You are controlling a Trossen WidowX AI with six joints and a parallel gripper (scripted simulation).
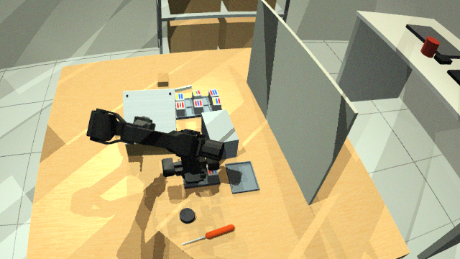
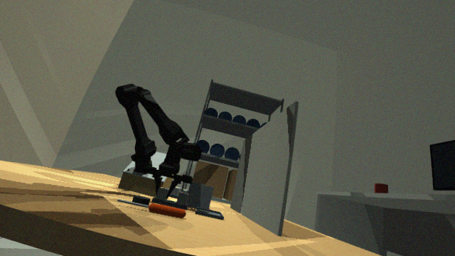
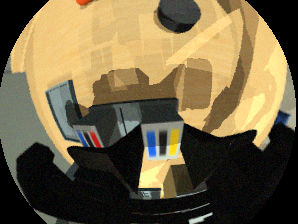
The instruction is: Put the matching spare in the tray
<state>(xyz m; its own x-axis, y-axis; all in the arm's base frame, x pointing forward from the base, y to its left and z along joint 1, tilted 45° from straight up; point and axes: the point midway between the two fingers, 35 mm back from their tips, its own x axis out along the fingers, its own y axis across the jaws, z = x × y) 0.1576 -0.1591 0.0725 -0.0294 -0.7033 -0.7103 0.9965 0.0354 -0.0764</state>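
The dark plate lies 4 cm ahead of my gripper tip, 1 cm to the left of it and 1 cm below it. The rest, counted from my gripper tip: black puck 14 cm to the right, 3 cm behind, 1 cm below; red-and-blue spare 8 cm ahead, 2 cm above, 1 cm to the left; spare part 2 cm above.
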